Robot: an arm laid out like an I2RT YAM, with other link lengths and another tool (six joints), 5 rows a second.
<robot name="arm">
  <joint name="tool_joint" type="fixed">
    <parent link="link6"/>
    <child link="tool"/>
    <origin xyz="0.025 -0.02 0.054" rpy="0.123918 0 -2.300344"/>
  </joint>
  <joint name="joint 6" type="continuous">
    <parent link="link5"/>
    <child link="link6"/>
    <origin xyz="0.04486 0 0.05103" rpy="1.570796 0 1.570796"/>
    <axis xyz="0 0 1"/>
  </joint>
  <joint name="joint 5" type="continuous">
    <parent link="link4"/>
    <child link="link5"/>
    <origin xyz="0.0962 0.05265 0.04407" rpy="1.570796 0 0"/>
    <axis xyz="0 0 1"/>
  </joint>
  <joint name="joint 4" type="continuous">
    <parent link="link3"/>
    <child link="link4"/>
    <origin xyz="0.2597 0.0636 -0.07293"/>
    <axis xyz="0 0 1"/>
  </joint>
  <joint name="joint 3" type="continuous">
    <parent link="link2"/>
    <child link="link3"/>
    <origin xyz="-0.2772 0 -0.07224" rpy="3.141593 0 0"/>
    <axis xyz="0 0 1"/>
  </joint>
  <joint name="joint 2" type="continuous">
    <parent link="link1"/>
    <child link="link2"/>
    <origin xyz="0.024 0.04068 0.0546" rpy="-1.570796 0 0"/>
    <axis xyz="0 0 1"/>
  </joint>
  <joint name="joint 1" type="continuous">
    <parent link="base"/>
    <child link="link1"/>
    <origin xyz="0 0 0.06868"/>
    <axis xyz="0 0 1"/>
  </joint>
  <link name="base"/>
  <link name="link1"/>
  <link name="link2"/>
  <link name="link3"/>
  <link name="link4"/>
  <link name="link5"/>
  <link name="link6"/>
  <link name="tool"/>
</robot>
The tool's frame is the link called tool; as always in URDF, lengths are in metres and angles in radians. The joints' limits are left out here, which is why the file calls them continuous.
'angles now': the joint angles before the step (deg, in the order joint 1, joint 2, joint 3, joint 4, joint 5, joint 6). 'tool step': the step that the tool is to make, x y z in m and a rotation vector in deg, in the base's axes. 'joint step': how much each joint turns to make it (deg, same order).
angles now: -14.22, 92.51, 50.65, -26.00, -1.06, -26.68
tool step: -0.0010, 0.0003, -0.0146, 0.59, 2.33, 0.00
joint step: 0.01, 2.40, 0.01, -0.02, 0.00, 0.01
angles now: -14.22, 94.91, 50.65, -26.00, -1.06, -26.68
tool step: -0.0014, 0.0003, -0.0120, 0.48, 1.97, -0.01
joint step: 0.00, 1.98, 0.03, -0.07, 0.02, 0.00
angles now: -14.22, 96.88, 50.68, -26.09, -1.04, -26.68
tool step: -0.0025, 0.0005, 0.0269, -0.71, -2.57, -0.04
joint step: 0.00, -4.69, 0.45, -2.47, 0.07, 0.02
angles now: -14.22, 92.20, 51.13, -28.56, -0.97, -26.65
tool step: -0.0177, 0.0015, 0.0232, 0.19, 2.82, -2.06
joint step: 0.00, -4.32, 2.15, -9.24, 1.15, 1.78
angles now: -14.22, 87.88, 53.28, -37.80, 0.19, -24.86
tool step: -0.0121, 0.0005, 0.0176, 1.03, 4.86, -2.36
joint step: 0.00, -0.74, 4.81, -10.54, 0.80, 2.23
